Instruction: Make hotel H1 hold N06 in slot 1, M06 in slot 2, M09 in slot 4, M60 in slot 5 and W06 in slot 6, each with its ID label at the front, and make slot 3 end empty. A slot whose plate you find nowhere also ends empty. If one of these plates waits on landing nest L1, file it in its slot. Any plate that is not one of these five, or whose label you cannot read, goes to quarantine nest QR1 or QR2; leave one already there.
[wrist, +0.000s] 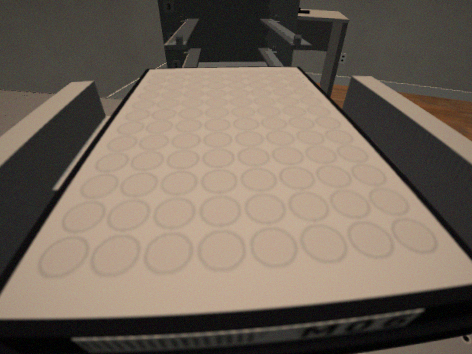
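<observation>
A white-topped plate with a dark rim (220, 182) fills the middle of the wrist view, with rows of round wells. Its front label (250, 332) faces me and appears to read M06, though the last character is blurred. My gripper (227, 100) is shut on this plate, with one grey finger along each side. Ahead, beyond the plate's far edge, stands a dark hotel-like tower (230, 35) with pairs of side ledges. The upper ledges (184, 33) (284, 32) have no plate on them. The plate's far edge is in front of the lower pair.
A thin pale edge (227, 64) shows between the lower ledges; I cannot tell what it is. Small tags on the tower's left side are too small to read surely. A grey table (325, 16) stands behind at the right, above wooden floor (440, 112). A pale surface (20, 107) lies at the left.
</observation>
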